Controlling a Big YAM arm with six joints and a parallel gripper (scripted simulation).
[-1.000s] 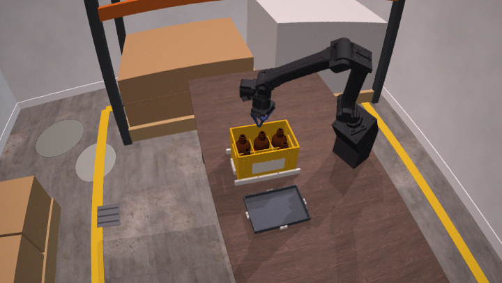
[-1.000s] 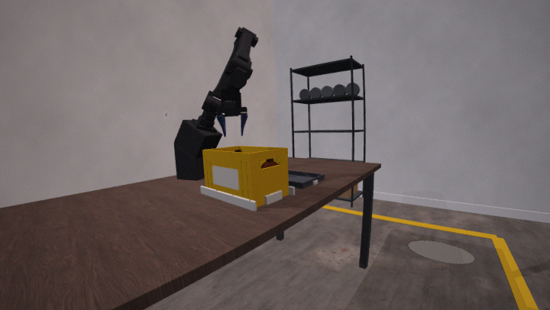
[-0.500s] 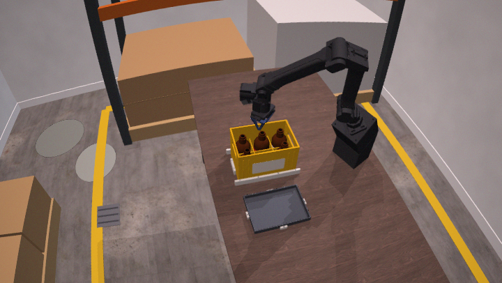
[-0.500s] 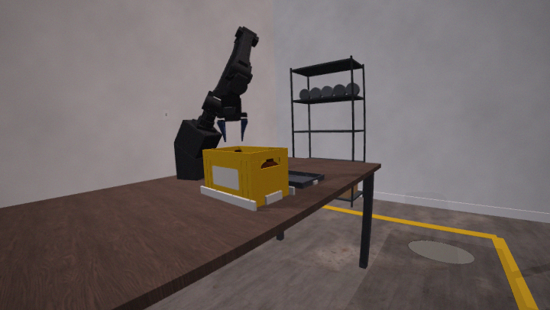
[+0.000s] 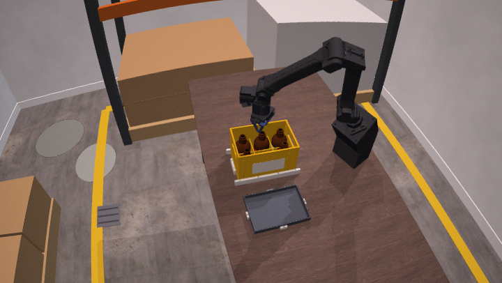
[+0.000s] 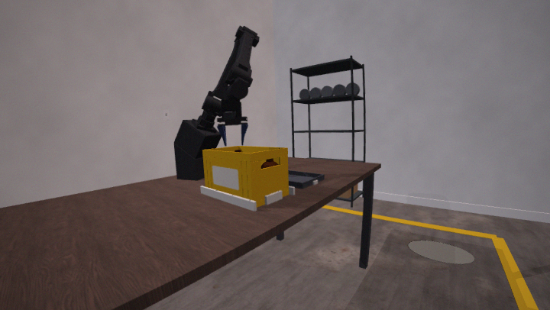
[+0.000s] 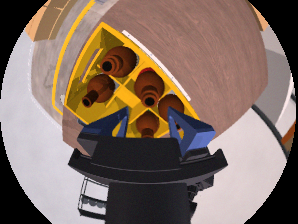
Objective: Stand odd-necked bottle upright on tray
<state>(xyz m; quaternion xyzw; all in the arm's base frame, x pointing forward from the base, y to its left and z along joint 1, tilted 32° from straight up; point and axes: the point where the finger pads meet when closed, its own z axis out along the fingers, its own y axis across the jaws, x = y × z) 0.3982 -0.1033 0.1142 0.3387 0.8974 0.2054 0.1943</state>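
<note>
The yellow crate lies 40 mm to the left of my hand and 110 mm below it. Round my hand: glass bottle 80 mm ahead, 100 mm to the left, 110 mm below; dark tray 30 mm behind, 320 mm to the left, 190 mm below.
</note>
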